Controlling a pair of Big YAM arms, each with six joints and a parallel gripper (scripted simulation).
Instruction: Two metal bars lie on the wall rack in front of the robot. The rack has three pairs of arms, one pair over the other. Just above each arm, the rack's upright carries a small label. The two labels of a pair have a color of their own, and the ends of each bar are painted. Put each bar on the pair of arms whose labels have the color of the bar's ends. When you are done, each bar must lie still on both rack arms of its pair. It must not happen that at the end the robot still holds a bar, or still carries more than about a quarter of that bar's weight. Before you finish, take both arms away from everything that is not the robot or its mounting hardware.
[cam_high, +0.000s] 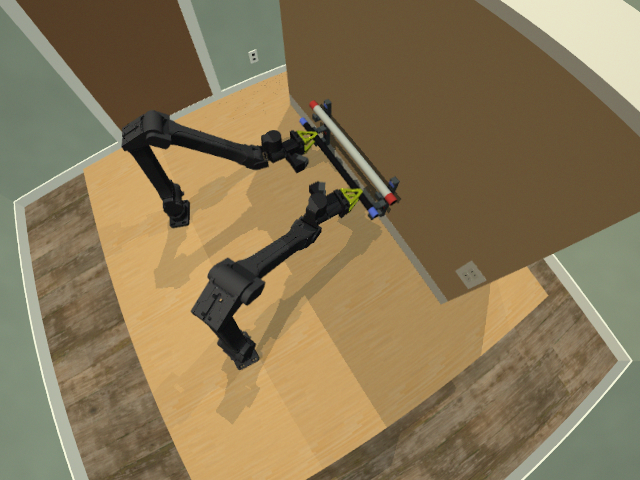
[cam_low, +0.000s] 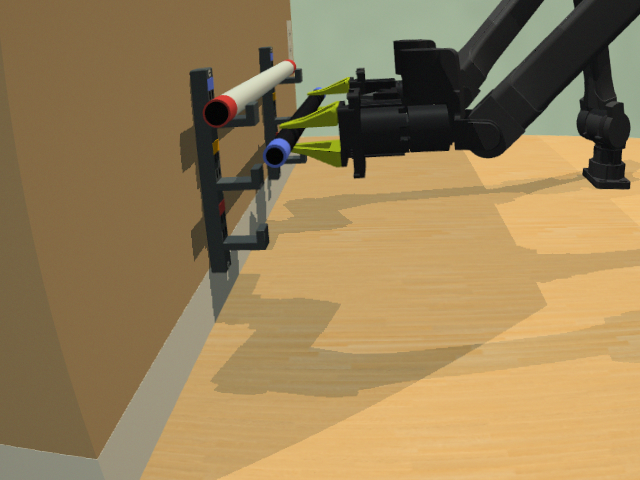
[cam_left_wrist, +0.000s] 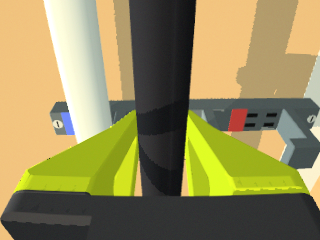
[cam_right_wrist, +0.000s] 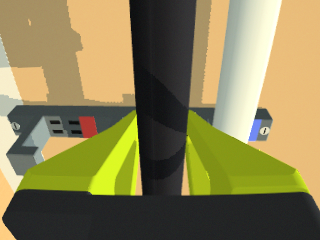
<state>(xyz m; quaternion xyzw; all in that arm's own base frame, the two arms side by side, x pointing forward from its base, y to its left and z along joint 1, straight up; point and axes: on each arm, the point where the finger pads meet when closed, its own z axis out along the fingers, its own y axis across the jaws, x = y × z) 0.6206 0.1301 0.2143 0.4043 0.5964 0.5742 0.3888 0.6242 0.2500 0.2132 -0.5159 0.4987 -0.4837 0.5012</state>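
Now: left hand 150 mm to the left of the black bar. From my left hand the other things lie so: grey baseboard: 180 mm to the right, 180 mm below, 100 mm ahead; then brown wall: 250 mm ahead, 240 mm above, 180 mm to the right.
The black bar is 150 mm to the left of my right hand. Round my right hand: grey baseboard (100 mm ahead, 120 mm to the left, 180 mm below); brown wall (250 mm ahead, 120 mm to the left, 240 mm above).
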